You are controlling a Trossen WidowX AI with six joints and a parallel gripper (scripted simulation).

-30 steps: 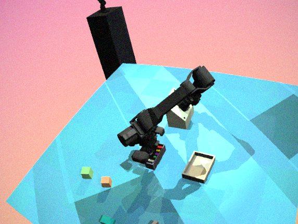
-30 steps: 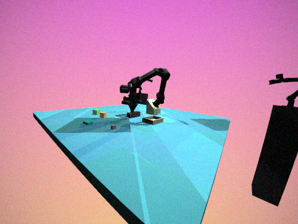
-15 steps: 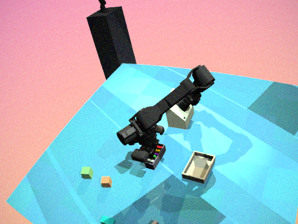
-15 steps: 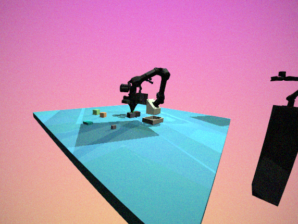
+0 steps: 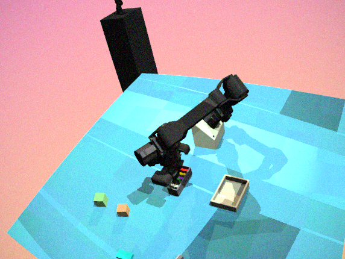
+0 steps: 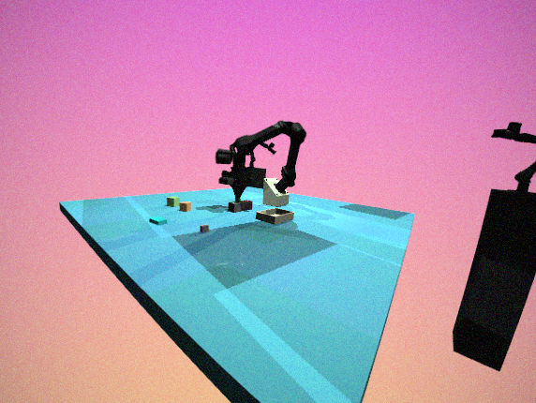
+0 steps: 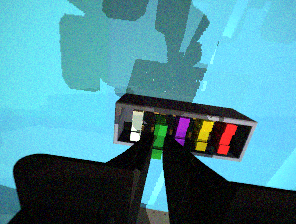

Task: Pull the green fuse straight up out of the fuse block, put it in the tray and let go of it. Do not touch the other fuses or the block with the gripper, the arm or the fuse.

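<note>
Now: the tray 3 cm behind my gripper tip, 20 cm to the left of it and 5 cm below it. From my gripper tip the other things lie so: orange cube: 19 cm ahead, 13 cm to the right, 4 cm below; green fuse: 1 cm below; green cube: 19 cm ahead, 25 cm to the right, 4 cm below.
</note>
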